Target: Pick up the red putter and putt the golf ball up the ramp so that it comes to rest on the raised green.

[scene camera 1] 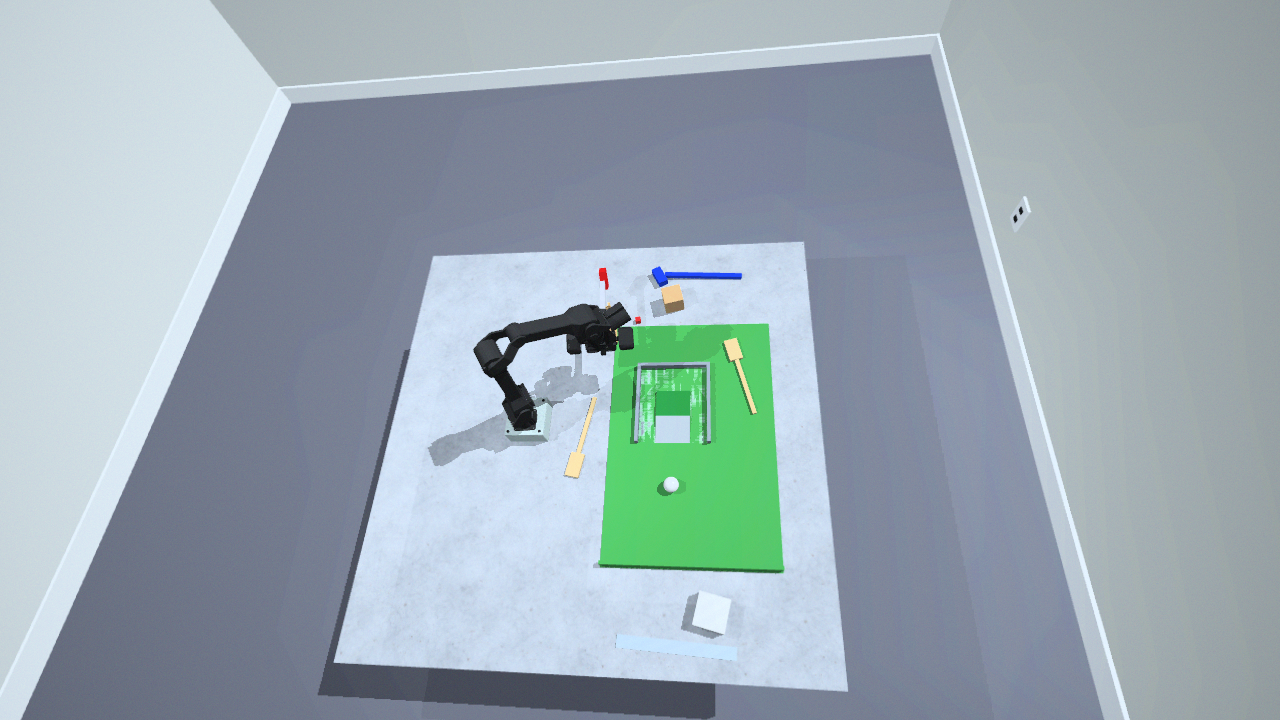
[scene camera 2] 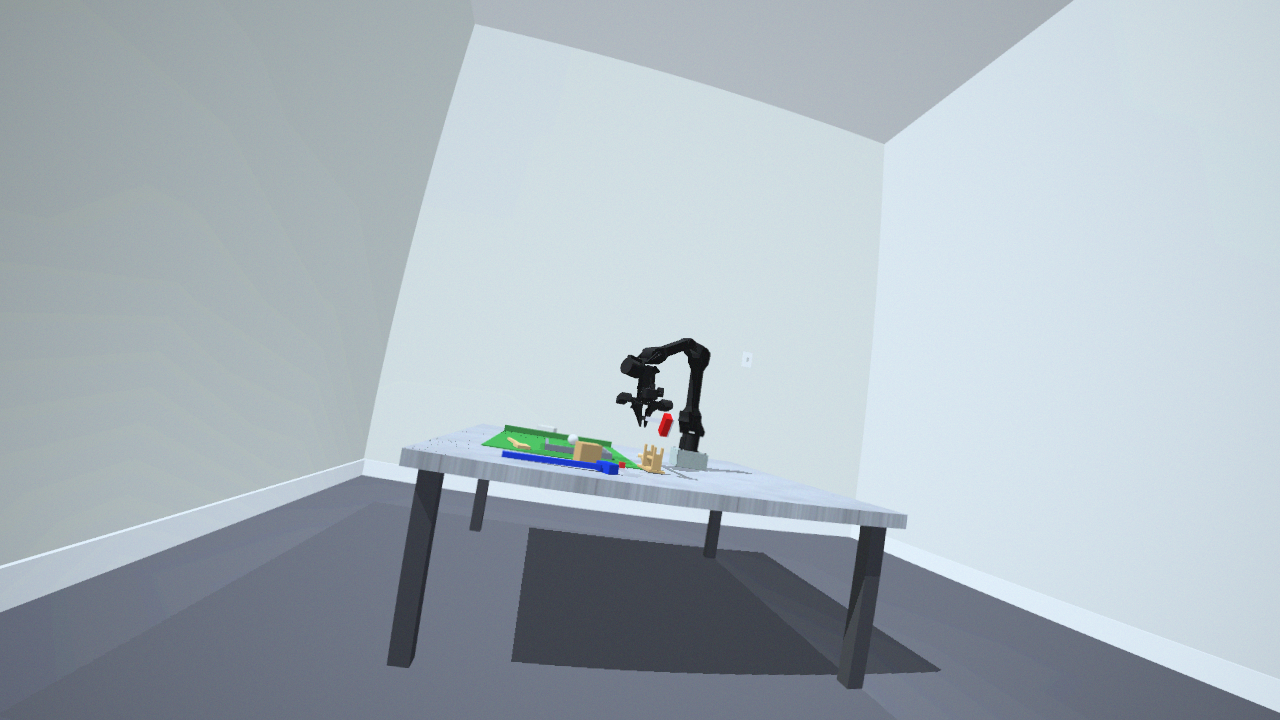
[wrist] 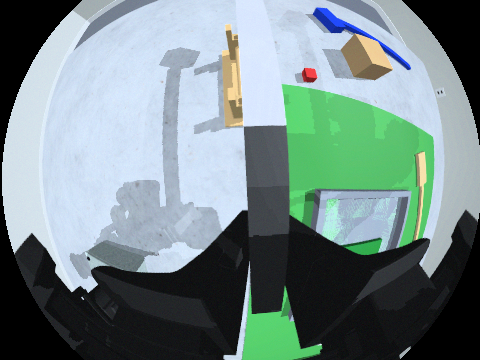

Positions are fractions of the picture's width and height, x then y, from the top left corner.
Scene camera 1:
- green mat: 0.57,0.71
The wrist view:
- gripper: 0.54,0.60
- tan cube: 0.76,0.16
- green mat: 0.70,0.39
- wooden stand: 0.49,0.32
